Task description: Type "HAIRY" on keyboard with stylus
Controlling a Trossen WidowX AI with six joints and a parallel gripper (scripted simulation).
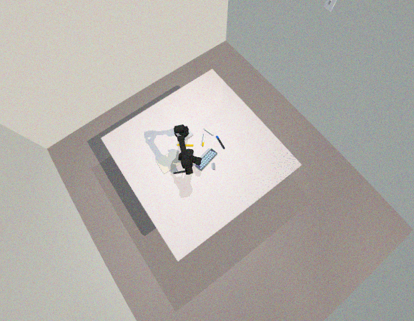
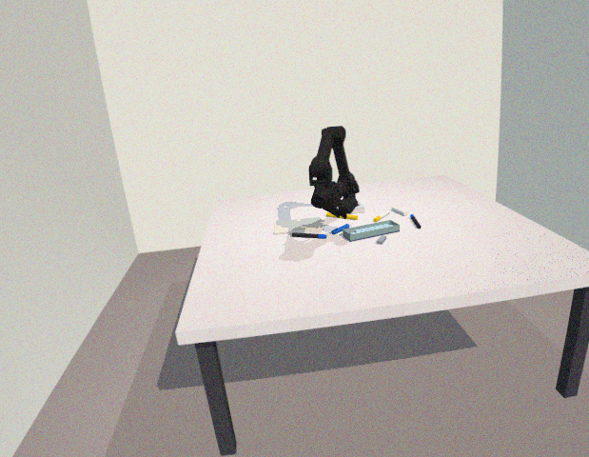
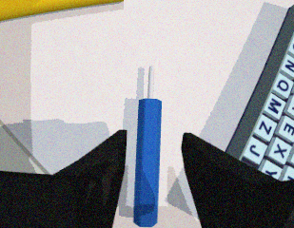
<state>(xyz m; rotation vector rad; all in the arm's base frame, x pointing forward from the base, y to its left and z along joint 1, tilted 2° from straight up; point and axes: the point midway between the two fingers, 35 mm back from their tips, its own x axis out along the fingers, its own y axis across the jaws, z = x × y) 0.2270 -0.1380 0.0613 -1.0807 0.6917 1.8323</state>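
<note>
My gripper tip is 40 mm above the blue stylus, 10 mm to the right of it and 10 mm past it. The rest, counted from my gripper tip: stylus tip (40 mm to the left, 40 mm below, 20 mm behind); then small grey block (180 mm ahead, 80 mm to the left, 50 mm below); then yellow marker (140 mm behind, 50 mm to the left, 40 mm below).
</note>
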